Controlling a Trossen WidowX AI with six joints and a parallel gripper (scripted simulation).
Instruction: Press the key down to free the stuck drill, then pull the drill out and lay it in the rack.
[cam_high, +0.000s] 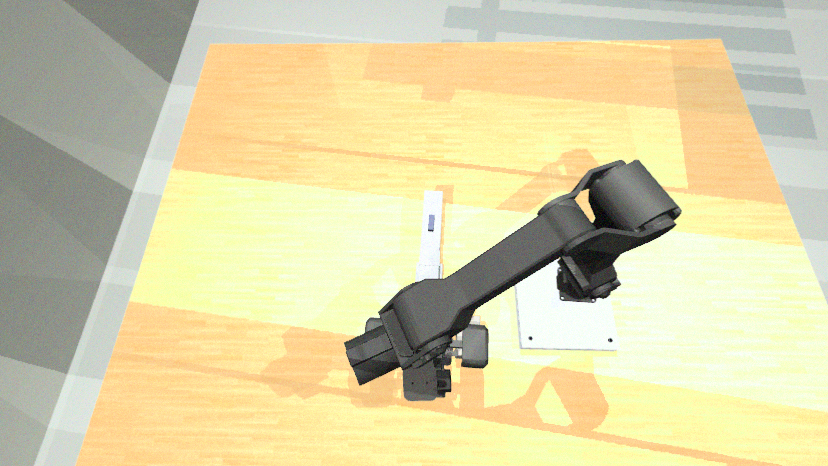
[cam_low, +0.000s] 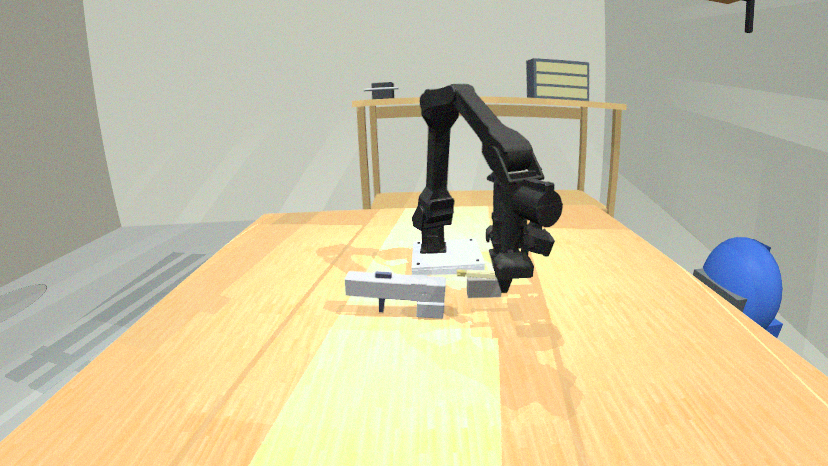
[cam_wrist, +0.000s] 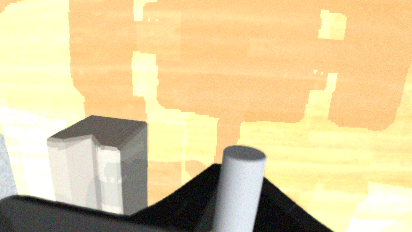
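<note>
Now: gripper tip 4 cm to the left of the drill and 4 cm below it. Also, from my gripper tip: grey rack 7 cm behind, 3 cm to the right, 2 cm below; then dark key 22 cm to the right, 1 cm above; then grey housing 20 cm to the right.
</note>
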